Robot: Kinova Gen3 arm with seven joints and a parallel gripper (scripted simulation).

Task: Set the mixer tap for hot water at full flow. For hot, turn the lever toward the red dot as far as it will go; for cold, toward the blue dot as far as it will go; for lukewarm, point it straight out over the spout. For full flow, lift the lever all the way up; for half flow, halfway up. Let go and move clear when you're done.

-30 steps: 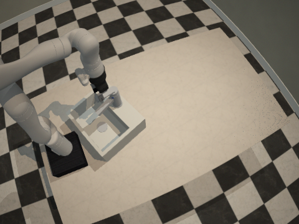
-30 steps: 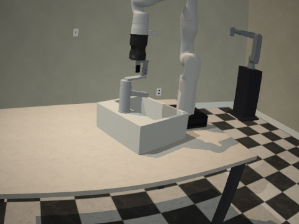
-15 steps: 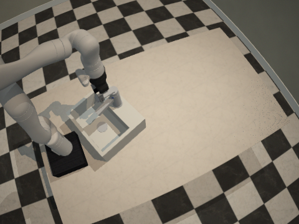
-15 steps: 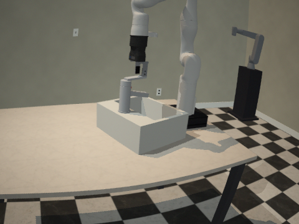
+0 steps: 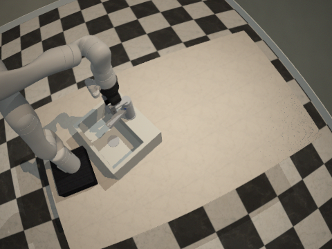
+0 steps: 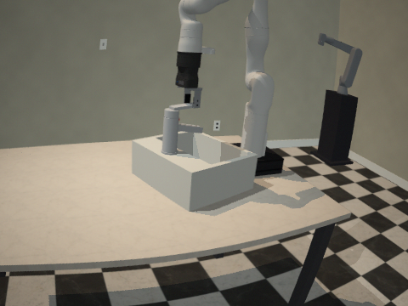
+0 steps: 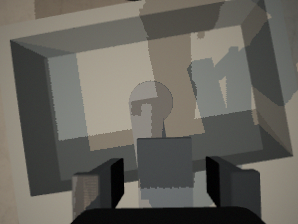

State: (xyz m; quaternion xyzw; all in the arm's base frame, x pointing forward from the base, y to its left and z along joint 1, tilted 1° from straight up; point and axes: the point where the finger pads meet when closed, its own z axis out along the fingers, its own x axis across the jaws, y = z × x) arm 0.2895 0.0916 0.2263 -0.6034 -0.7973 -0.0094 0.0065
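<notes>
My hand is 2 cm short of the lever, 1 cm to the right of it and 2 cm above it. Round my hand: white sink basin: 4 cm behind, 3 cm to the right, 25 cm below.
</notes>
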